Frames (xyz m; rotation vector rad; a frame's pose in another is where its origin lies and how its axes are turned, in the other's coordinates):
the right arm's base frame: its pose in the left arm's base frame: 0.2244 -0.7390 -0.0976 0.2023 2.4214 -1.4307
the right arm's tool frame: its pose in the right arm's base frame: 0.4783 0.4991 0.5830 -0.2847 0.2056 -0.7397
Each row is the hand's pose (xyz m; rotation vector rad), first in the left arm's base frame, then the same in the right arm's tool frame.
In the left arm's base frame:
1: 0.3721 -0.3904 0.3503 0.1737 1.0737 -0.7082
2: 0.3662 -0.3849 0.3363 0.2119 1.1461 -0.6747
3: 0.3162 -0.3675 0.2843 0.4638 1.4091 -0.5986
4: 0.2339 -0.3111 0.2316 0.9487 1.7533 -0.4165
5: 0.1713 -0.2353 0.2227 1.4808 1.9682 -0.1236
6: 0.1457 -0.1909 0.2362 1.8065 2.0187 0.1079
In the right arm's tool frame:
1: -0.0252 -0.6136 -1.3375 0.6291 -1.6174 1.2895
2: -0.0266 -0.5985 -1.3320 0.5450 -1.5725 1.3132
3: -0.0060 -0.5310 -1.3090 0.2739 -1.3004 1.4722
4: 0.0317 -0.4248 -1.3136 -0.1513 -0.8252 1.7131
5: 0.0619 -0.3444 -1.3624 -0.5836 -0.3417 1.9040
6: 0.0765 -0.3147 -1.4038 -0.8460 -0.0514 1.9903

